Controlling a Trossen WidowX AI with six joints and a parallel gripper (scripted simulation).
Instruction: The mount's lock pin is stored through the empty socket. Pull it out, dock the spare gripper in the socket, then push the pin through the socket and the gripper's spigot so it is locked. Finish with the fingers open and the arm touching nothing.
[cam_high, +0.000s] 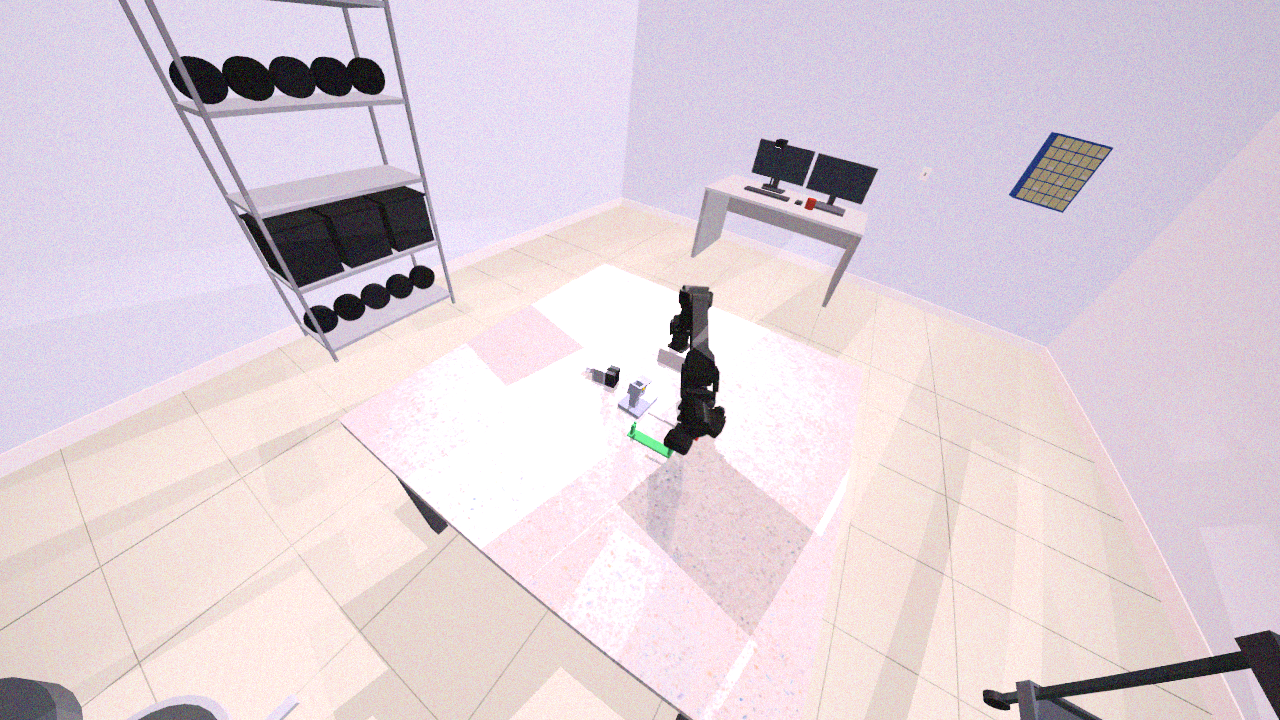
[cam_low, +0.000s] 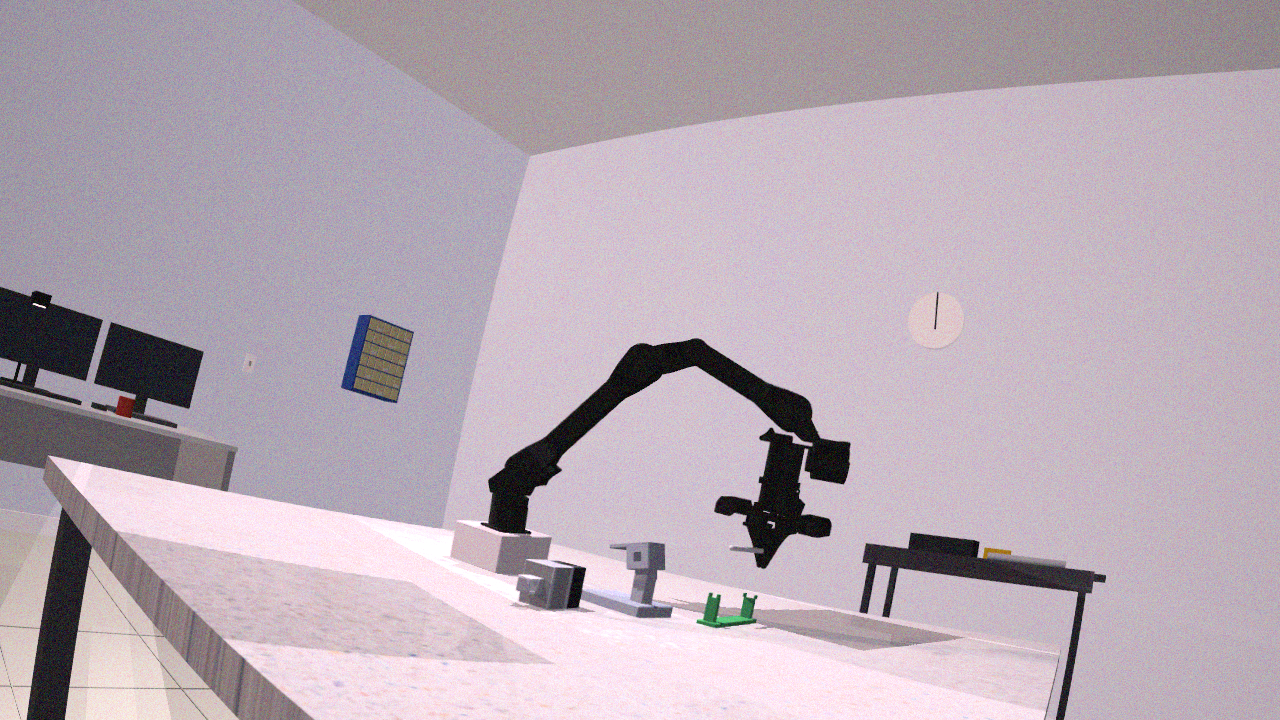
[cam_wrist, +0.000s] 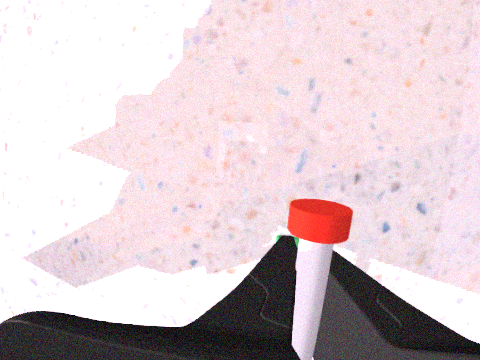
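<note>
My gripper tip is 2 cm short of the cradle, 10 cm to the left of it and 6 cm above it. Also, from my gripper tip: spare gripper (6 cm behind, 38 cm to the right, 6 cm below); then grey mount (6 cm behind, 22 cm to the right, 4 cm below).
</note>
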